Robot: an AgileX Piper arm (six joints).
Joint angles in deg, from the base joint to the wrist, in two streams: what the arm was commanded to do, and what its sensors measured. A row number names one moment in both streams.
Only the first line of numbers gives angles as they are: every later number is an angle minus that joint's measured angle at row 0.
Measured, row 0:
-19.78 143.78 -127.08 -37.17 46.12 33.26
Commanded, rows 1 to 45:
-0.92 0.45 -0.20 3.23 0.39 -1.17
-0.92 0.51 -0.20 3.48 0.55 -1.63
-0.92 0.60 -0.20 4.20 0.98 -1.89
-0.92 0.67 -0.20 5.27 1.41 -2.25
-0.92 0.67 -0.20 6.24 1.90 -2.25
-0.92 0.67 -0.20 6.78 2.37 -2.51
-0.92 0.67 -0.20 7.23 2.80 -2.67
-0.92 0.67 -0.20 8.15 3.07 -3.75
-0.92 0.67 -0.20 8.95 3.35 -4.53
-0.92 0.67 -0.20 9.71 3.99 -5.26
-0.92 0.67 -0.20 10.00 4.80 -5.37
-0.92 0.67 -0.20 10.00 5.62 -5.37
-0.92 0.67 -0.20 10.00 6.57 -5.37
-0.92 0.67 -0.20 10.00 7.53 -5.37
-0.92 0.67 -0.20 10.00 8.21 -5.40
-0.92 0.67 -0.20 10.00 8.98 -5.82
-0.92 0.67 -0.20 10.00 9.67 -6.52
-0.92 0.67 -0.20 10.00 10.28 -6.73
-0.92 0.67 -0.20 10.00 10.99 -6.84
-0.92 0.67 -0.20 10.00 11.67 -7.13
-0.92 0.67 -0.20 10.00 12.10 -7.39
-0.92 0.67 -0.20 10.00 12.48 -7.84
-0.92 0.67 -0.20 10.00 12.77 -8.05
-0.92 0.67 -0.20 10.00 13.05 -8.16
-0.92 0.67 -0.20 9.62 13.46 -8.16
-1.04 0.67 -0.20 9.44 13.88 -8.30
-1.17 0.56 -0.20 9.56 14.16 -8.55
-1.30 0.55 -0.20 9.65 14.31 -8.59
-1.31 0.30 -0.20 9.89 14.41 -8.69
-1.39 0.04 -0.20 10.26 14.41 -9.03
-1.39 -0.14 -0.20 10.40 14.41 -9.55
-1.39 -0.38 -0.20 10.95 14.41 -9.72
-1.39 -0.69 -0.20 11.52 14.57 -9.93
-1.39 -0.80 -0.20 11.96 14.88 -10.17
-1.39 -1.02 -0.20 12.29 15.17 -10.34
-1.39 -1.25 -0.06 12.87 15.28 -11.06
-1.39 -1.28 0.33 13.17 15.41 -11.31
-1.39 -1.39 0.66 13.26 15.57 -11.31
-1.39 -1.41 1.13 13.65 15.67 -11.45
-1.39 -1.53 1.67 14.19 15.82 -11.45
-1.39 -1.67 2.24 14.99 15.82 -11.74
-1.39 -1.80 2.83 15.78 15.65 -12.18
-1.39 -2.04 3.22 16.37 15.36 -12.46
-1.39 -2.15 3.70 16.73 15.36 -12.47
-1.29 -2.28 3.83 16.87 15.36 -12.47
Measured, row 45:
-1.09 -1.27 2.49 15.28 14.68 -11.53
